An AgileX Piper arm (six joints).
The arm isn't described. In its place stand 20 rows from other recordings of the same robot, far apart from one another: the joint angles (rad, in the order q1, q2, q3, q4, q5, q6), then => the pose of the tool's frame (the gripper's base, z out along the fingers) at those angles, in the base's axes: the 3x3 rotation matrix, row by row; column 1 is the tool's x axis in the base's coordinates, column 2 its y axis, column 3 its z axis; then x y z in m.
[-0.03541, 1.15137, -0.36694, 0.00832, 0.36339, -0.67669] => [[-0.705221, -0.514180, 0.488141], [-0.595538, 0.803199, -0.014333], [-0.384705, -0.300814, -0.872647]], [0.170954, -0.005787, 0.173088]
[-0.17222, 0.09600, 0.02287, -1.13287, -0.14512, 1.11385] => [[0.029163, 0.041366, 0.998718], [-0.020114, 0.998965, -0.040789], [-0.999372, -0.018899, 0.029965]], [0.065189, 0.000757, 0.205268]
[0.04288, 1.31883, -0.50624, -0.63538, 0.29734, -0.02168] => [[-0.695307, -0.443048, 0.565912], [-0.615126, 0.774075, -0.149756], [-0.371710, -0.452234, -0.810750]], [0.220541, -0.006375, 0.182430]
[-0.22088, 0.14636, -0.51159, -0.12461, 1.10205, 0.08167] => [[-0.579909, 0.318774, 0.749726], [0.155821, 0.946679, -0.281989], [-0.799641, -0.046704, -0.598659]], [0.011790, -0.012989, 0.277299]
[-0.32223, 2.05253, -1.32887, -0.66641, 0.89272, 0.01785] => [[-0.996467, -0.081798, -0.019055], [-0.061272, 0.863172, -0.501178], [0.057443, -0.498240, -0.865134]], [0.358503, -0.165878, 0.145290]
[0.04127, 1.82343, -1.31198, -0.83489, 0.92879, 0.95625] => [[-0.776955, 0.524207, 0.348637], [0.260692, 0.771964, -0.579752], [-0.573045, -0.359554, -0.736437]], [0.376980, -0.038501, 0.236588]
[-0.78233, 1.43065, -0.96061, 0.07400, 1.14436, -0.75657] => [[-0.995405, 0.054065, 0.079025], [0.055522, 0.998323, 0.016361], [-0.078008, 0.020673, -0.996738]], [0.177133, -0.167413, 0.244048]
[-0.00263, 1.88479, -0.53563, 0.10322, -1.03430, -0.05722] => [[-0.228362, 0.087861, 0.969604], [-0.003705, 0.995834, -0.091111], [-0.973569, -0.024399, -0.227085]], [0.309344, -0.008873, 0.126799]
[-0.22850, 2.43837, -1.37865, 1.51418, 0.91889, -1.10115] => [[-0.875735, 0.078304, 0.476400], [0.433308, 0.562644, 0.704042], [-0.212914, 0.822982, -0.526657]], [0.432733, -0.026487, 0.033428]
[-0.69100, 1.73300, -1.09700, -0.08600, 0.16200, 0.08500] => [[-0.502353, 0.645402, 0.575411], [0.415612, 0.763790, -0.493853], [-0.758227, -0.008941, -0.651929]], [0.290567, -0.241940, 0.224083]
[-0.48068, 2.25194, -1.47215, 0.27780, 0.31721, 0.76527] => [[-0.024108, 0.855001, 0.518066], [0.975812, 0.132755, -0.173686], [-0.217278, 0.501348, -0.837520]], [0.414972, -0.207619, 0.098662]
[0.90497, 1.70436, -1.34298, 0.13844, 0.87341, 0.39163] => [[-0.872525, -0.457394, 0.171728], [-0.366194, 0.844928, 0.389871], [-0.323422, 0.277287, -0.904716]], [0.215280, 0.289657, 0.268687]
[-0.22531, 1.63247, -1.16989, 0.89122, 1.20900, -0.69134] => [[-0.934001, -0.229911, 0.273465], [0.020599, 0.729501, 0.683669], [-0.356676, 0.644181, -0.676619]], [0.314670, -0.004205, 0.269435]
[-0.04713, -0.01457, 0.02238, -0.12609, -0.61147, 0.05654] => [[0.633325, 0.020946, 0.773602], [-0.076667, 0.996414, 0.035786], [-0.770079, -0.081974, 0.632660]], [0.035718, 0.004892, 0.256872]
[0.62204, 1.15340, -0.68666, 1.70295, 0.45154, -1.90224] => [[-0.090137, -0.891246, 0.444472], [-0.268449, 0.451513, 0.850924], [-0.959068, -0.042619, -0.279952]], [0.171998, 0.171755, 0.298855]
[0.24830, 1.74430, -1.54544, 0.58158, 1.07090, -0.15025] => [[-0.920794, -0.287083, 0.264049], [-0.093894, 0.820198, 0.564321], [-0.378580, 0.494831, -0.782189]], [0.352077, 0.134524, 0.317224]
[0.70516, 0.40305, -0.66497, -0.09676, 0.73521, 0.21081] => [[-0.365606, -0.555758, 0.746636], [-0.129695, 0.824764, 0.550404], [-0.921689, 0.104396, -0.373618]], [0.055361, 0.039377, 0.341721]
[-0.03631, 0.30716, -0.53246, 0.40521, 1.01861, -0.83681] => [[-0.372908, -0.544378, 0.751394], [-0.530683, 0.789413, 0.308550], [-0.761128, -0.283691, -0.583270]], [0.042732, 0.029010, 0.290127]
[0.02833, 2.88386, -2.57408, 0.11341, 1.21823, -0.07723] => [[-0.988582, -0.079683, 0.127894], [-0.065726, 0.991770, 0.109873], [-0.135597, 0.100212, -0.985683]], [0.543759, 0.025077, 0.034033]
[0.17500, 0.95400, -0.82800, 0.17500, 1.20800, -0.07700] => [[-0.928568, -0.236930, 0.285703], [-0.178541, 0.959972, 0.215815], [-0.325400, 0.149389, -0.933701]], [0.143739, 0.040457, 0.302977]
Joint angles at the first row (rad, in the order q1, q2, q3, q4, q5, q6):
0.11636 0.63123 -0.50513 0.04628 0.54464 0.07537
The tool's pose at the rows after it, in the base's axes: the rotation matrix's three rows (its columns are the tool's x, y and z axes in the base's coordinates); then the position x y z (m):
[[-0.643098, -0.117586, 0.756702], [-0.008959, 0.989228, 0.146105], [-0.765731, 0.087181, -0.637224]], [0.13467, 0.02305, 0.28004]
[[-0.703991, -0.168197, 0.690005], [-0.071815, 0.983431, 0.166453], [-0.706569, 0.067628, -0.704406]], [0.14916, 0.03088, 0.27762]
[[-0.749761, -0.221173, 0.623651], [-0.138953, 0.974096, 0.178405], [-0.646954, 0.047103, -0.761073]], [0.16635, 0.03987, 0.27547]
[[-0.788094, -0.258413, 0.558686], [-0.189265, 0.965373, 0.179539], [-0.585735, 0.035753, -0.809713]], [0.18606, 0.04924, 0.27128]
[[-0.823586, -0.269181, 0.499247], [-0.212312, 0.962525, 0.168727], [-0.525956, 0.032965, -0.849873]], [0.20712, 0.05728, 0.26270]
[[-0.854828, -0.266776, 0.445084], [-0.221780, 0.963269, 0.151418], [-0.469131, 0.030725, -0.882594]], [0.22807, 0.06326, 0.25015]
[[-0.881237, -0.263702, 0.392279], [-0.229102, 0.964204, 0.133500], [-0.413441, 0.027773, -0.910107]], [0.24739, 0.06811, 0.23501]
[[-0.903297, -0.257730, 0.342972], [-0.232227, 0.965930, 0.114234], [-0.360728, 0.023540, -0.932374]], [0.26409, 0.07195, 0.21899]
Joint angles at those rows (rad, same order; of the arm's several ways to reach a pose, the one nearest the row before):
0.14715 0.72774 -0.54651 0.05967 0.59816 0.03626
0.18018 0.82403 -0.59070 0.06744 0.63735 0.00135
0.21240 0.92920 -0.64457 0.06920 0.66979 -0.03203
0.23868 1.04200 -0.70233 0.06632 0.69352 -0.04860
0.25371 1.15727 -0.75387 0.05893 0.70157 -0.04383
0.25793 1.27034 -0.79848 0.05116 0.69836 -0.03559
0.25844 1.37800 -0.83882 0.04511 0.69297 -0.03099
0.25841 1.47573 -0.87533 0.03588 0.68872 -0.02139

